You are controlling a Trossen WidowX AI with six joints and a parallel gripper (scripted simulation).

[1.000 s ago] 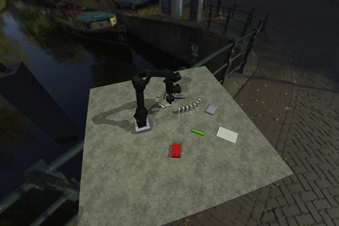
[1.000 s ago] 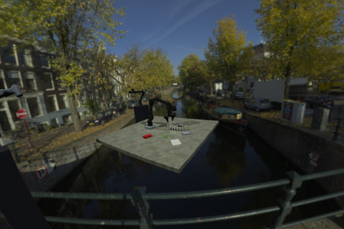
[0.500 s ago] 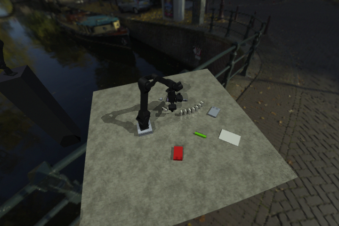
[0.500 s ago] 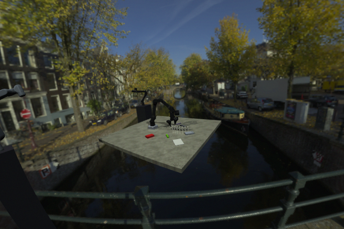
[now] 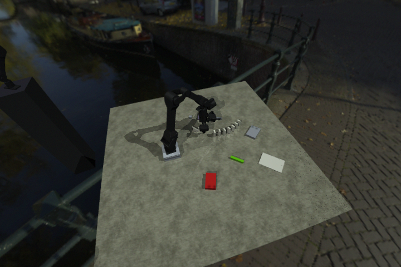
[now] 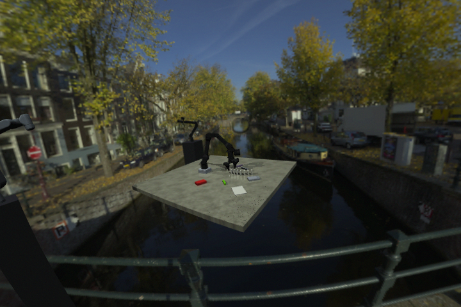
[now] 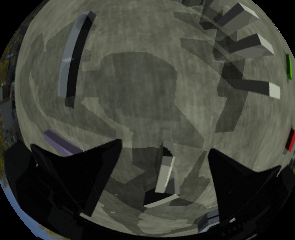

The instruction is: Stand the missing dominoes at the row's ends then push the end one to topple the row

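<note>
My gripper tip is 8 cm short of the green stick and 33 cm to the left of it. Also, from my gripper tip: white sheet (27 cm ahead, 44 cm to the right, 1 cm below); grey flat pad (31 cm ahead, 18 cm to the right); red block (13 cm behind, 40 cm to the right).
</note>
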